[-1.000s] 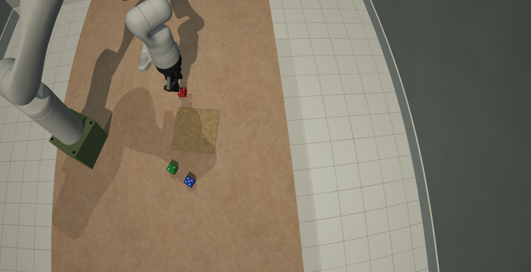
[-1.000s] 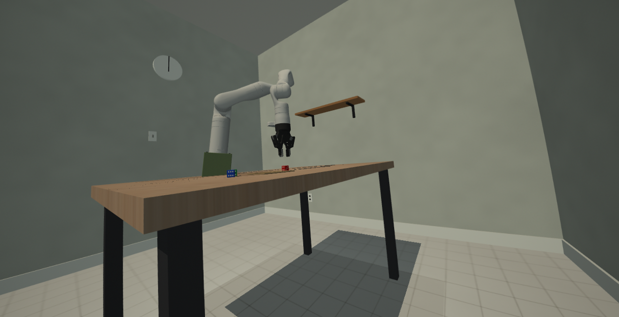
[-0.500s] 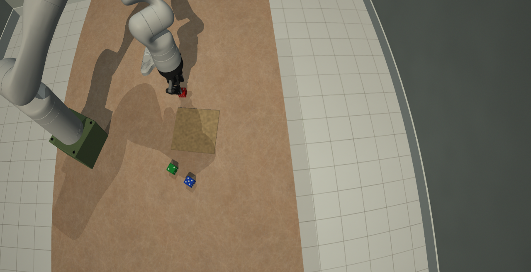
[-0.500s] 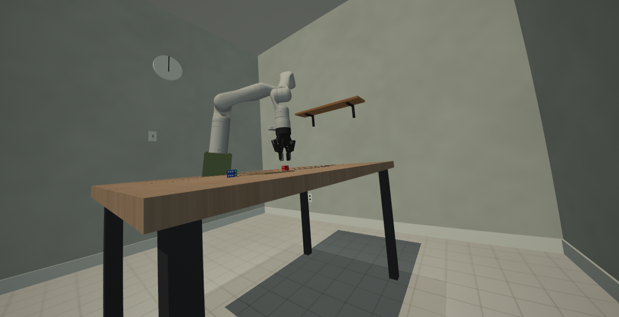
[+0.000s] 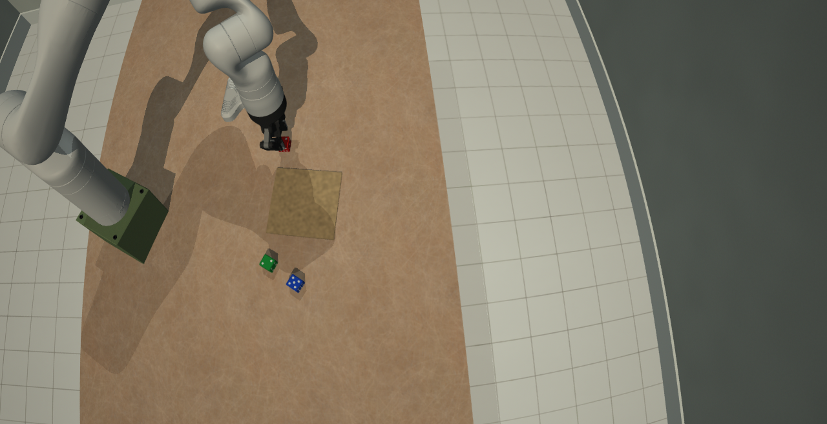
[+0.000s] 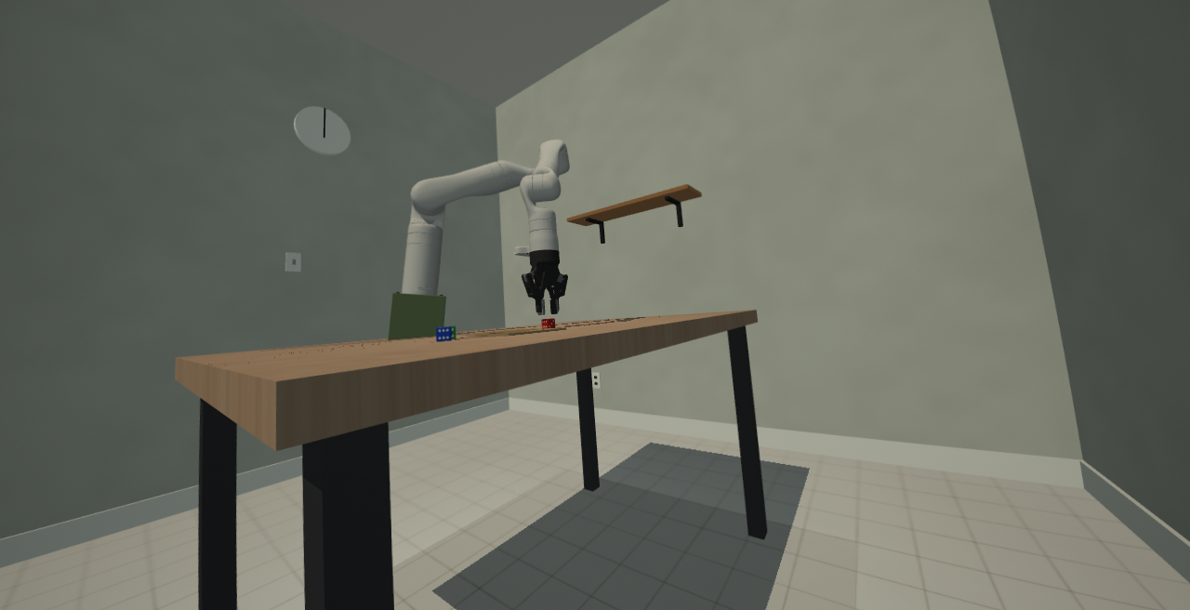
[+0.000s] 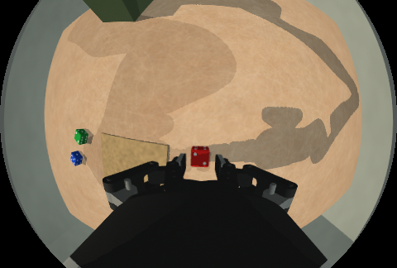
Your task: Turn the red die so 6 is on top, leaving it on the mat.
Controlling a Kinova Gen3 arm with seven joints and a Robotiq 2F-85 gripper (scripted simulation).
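Right now the red die is 4 cm below my hand. Round my hand: green die (25 cm to the right, 4 cm below, 1 cm ahead); tan mat (12 cm to the right, 6 cm ahead, 5 cm below); blue die (29 cm to the right, 7 cm ahead, 4 cm below).
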